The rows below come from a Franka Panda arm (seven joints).
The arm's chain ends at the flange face. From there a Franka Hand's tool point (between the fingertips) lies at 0.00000 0.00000 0.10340 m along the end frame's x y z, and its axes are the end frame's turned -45 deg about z.
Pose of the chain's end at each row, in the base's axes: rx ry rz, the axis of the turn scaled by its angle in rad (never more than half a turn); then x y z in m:
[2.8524 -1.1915 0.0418 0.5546 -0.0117 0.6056]
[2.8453 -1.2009 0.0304 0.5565 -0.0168 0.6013]
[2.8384 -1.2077 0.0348 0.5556 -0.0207 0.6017]
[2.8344 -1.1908 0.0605 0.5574 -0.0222 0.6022]
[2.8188 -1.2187 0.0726 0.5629 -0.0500 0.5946]
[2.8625 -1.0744 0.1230 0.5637 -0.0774 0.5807]
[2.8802 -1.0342 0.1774 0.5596 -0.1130 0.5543]
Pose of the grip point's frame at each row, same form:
[3.0850 -0.0092 0.0090 0.5552 -0.0176 0.5024]
[3.0849 -0.0206 -0.0033 0.5562 -0.0226 0.4981]
[3.0804 -0.0295 -0.0014 0.5554 -0.0270 0.4985]
[3.0649 -0.0154 0.0166 0.5585 -0.0301 0.4991]
[3.0586 -0.0470 0.0260 0.5645 -0.0586 0.4916]
[3.0330 0.1020 0.0653 0.5685 -0.0882 0.4780]
[3.0211 0.1450 0.1178 0.5682 -0.1244 0.4519]

